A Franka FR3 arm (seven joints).
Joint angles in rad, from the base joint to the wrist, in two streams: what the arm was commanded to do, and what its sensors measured. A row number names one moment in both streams.
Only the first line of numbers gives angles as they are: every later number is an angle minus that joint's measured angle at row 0.
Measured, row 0:
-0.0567, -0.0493, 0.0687, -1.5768, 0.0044, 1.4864, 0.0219
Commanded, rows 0 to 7:
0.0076, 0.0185, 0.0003, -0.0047, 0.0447, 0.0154, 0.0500
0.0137, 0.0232, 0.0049, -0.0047, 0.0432, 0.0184, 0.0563
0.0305, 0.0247, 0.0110, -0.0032, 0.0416, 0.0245, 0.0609
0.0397, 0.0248, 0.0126, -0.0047, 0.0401, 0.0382, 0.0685
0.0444, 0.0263, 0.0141, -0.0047, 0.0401, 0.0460, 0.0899
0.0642, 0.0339, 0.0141, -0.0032, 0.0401, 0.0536, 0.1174
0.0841, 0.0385, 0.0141, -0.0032, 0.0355, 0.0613, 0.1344
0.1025, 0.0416, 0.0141, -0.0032, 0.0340, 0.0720, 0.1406
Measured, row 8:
0.0554, 0.0337, 0.0142, -0.0004, 0.0219, 0.0362, 0.0906
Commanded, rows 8 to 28:
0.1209, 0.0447, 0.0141, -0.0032, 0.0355, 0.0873, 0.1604
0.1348, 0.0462, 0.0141, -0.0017, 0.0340, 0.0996, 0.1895
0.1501, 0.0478, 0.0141, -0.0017, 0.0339, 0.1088, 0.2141
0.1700, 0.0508, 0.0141, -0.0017, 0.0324, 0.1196, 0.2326
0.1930, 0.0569, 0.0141, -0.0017, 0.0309, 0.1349, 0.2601
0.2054, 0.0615, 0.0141, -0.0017, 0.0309, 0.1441, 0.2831
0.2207, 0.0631, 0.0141, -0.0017, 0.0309, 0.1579, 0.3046
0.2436, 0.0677, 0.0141, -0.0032, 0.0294, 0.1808, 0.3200
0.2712, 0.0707, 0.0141, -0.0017, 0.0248, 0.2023, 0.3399
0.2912, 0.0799, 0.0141, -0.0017, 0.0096, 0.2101, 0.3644
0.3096, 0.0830, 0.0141, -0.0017, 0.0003, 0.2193, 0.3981
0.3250, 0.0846, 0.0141, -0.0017, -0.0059, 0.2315, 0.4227
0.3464, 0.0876, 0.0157, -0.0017, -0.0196, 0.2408, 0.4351
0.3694, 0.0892, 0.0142, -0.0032, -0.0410, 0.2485, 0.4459
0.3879, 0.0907, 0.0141, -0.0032, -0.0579, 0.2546, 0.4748
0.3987, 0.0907, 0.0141, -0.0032, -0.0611, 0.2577, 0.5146
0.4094, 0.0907, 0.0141, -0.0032, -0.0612, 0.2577, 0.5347
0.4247, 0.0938, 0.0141, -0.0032, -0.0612, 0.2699, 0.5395
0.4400, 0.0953, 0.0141, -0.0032, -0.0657, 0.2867, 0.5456
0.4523, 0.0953, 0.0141, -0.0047, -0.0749, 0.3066, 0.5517
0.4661, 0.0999, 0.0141, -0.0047, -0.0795, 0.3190, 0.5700
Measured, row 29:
0.4239, 0.0923, 0.0205, -0.0004, -0.0484, 0.2698, 0.5209
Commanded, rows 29 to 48:
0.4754, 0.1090, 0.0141, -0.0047, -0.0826, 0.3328, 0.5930
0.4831, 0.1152, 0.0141, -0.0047, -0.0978, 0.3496, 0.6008
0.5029, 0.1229, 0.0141, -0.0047, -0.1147, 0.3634, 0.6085
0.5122, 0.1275, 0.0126, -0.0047, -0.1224, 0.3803, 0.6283
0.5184, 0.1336, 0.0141, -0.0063, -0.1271, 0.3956, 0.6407
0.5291, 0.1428, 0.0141, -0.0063, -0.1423, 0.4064, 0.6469
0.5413, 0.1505, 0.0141, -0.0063, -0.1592, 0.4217, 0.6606
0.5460, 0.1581, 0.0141, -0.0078, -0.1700, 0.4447, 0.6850
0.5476, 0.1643, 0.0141, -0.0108, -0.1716, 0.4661, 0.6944
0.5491, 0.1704, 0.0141, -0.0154, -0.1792, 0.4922, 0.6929
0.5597, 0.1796, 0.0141, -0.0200, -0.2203, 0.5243, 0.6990
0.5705, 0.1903, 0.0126, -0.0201, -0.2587, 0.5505, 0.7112
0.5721, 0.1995, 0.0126, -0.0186, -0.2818, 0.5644, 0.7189
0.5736, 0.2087, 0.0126, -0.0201, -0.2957, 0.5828, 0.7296
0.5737, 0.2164, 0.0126, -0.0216, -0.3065, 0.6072, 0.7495
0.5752, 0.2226, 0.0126, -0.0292, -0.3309, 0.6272, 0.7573
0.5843, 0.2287, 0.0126, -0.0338, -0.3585, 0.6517, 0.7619
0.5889, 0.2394, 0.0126, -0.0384, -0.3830, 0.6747, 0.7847
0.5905, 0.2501, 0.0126, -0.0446, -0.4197, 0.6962, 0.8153
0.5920, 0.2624, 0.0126, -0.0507, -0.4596, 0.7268, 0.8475
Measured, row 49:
0.5734, 0.2384, 0.0203, -0.0226, -0.3593, 0.6440, 0.7559
